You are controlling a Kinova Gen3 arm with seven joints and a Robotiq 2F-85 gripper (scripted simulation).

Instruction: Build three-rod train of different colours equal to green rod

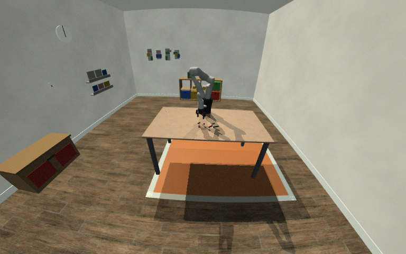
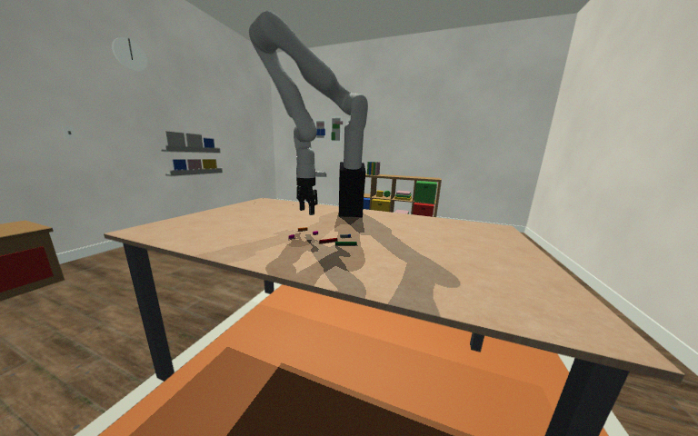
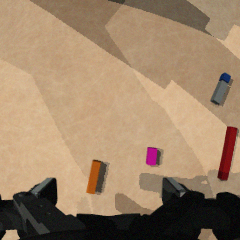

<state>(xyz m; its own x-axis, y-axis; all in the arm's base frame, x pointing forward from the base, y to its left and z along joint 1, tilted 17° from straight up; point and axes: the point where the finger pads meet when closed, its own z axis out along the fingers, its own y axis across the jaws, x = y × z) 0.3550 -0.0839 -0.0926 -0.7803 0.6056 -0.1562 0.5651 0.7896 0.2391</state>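
My hand is 2 cm to the left of the orange rod and 8 cm above it. The rest, counted from my hand: grey rod: 1 cm ahead, 17 cm to the left, 8 cm below; red rod: 8 cm ahead, 13 cm to the left, 8 cm below; blue rod: 19 cm to the left, 8 cm below.
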